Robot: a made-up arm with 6 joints.
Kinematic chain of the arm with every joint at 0, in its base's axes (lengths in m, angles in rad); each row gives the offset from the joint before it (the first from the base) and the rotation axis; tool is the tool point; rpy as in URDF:
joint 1: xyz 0 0 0.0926 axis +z
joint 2: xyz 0 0 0 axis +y
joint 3: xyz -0.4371 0 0.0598 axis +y
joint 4: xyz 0.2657 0 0.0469 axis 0.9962 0 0.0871
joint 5: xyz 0 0 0 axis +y
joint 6: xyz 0.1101 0 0.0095 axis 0.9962 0 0.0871
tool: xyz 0 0 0 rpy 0 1.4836 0
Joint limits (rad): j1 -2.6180..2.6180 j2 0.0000..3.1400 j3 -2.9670..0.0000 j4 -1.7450..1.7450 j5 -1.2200..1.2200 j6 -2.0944..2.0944
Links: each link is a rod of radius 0.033 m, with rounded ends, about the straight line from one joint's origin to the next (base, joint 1, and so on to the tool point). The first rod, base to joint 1, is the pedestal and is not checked.
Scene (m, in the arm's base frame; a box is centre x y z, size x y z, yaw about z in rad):
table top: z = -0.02
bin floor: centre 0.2 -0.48 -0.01 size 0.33 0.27 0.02 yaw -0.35
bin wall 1: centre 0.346 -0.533 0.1 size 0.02 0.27 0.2 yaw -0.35
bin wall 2: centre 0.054 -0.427 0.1 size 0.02 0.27 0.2 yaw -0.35
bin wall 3: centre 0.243 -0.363 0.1 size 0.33 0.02 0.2 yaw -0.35
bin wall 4: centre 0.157 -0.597 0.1 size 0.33 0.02 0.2 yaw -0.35
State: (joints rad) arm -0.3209 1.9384 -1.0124 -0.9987 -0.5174 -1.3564
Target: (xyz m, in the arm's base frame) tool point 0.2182 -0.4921 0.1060
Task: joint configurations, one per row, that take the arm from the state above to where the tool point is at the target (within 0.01 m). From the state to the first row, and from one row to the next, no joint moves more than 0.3 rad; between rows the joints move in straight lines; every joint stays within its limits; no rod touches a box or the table.
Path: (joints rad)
1: -0.5453 1.9344 -1.0638 -0.9842 -0.4888 -1.3564
2: -0.7696 1.9304 -1.1151 -0.9698 -0.4602 -1.3564
3: -0.9940 1.9264 -1.1665 -0.9553 -0.4315 -1.3564
4: -1.2184 1.9225 -1.2178 -0.9409 -0.4029 -1.3564
5: -1.2135 2.2185 -1.0828 -0.9522 -0.3682 -1.3564

